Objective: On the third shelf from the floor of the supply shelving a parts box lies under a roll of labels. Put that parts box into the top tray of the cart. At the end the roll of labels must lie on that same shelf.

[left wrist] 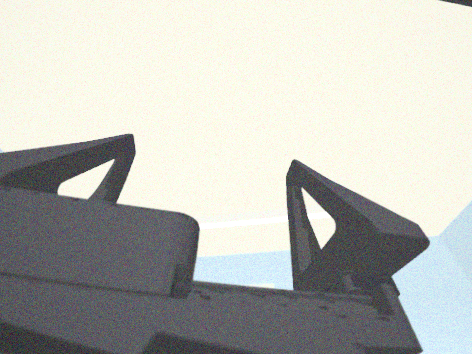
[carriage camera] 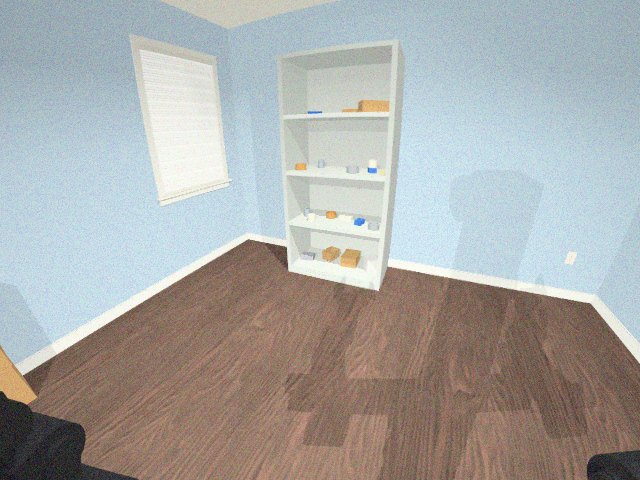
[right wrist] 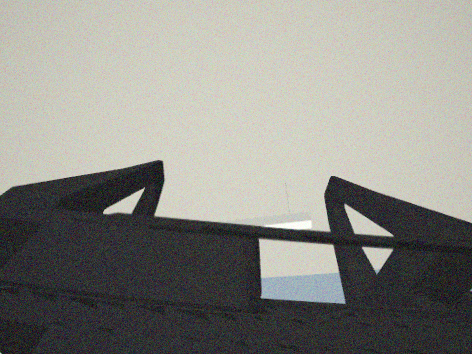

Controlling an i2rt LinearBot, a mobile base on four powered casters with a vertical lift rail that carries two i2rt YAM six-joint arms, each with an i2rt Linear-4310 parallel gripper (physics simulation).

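Frame: origin at the left arm's base, x ahead, y left, z up, level; metres.
Seen in the pictures: left gripper, fingertip midpoint: point(left wrist: 214, 155); right gripper, fingertip midpoint: point(right wrist: 245, 178).
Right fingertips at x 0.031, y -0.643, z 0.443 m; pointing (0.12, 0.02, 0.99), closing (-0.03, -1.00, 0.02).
A point is followed by its place in that frame.
The white supply shelving point(carriage camera: 395, 103) @[x 1.803, y -0.722, z 0.619 m] stands across the room in the carriage view, right of the picture's corner. On its third shelf from the floor point(carriage camera: 330, 175) @[x 1.947, y -0.276, z 0.092 m], near the right end, a small blue parts box point(carriage camera: 372, 169) @[x 2.002, y -0.614, z 0.136 m] lies under a white roll of labels point(carriage camera: 372, 162) @[x 2.010, y -0.612, z 0.191 m]. The cart does not show in these views. My left gripper point(left wrist: 214, 155) @[x 0.020, y -0.008, z 0.442 m] is open and empty, with the ceiling behind its fingers. My right gripper point(right wrist: 245, 178) @[x 0.031, y -0.643, z 0.443 m] is open and empty, also against the ceiling. Both are far from the shelving.
The same shelf also holds an orange round item point(carriage camera: 300, 166) @[x 2.135, y -0.011, z 0.140 m], a small grey cylinder point(carriage camera: 321, 163) @[x 2.284, y -0.184, z 0.148 m] and a grey round item point(carriage camera: 352, 169). Other shelves hold boxes and small parts. A window point(carriage camera: 180, 124) @[x 2.185, y 1.096, z 0.552 m] is at the left. An orange-brown edge point(carriage camera: 12, 379) @[x 0.465, y 1.409, z -0.689 m] shows at lower left, beside dark arm parts.
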